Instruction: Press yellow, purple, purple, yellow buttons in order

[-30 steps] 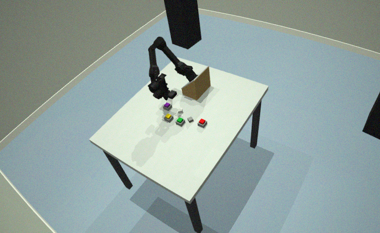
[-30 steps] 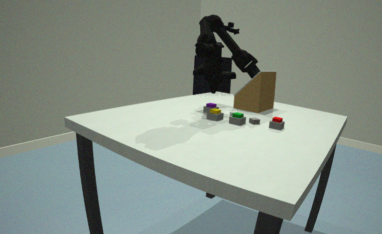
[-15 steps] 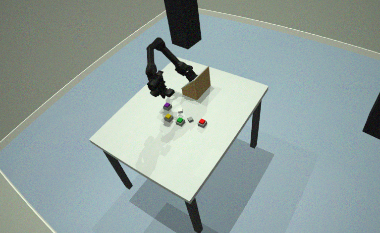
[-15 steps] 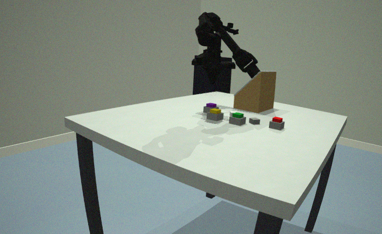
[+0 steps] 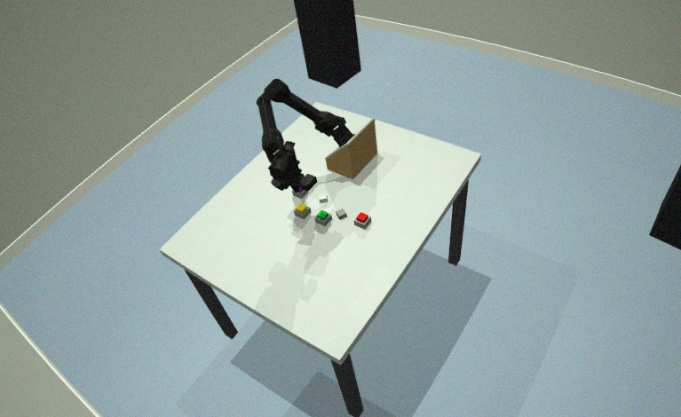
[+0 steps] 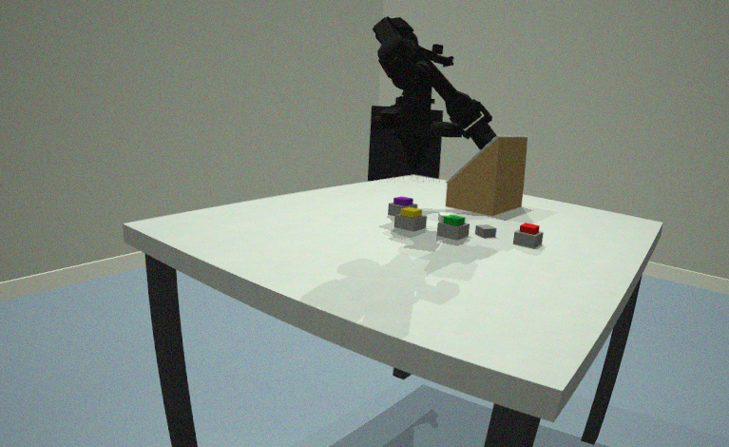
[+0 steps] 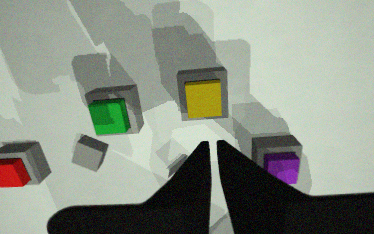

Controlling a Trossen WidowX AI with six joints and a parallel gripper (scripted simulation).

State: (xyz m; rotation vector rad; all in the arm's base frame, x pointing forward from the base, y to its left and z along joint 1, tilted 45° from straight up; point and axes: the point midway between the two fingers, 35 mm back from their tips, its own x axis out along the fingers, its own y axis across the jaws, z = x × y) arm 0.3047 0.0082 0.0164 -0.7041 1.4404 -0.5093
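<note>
Now: gripper tip 90 mm above the yellow button. The rest, counted from my gripper tip: green button: 20 mm behind, 100 mm to the left, 90 mm below; purple button: 80 mm behind, 80 mm to the right, 90 mm below; white block: 110 mm behind, 20 mm to the left, 110 mm below.
</note>
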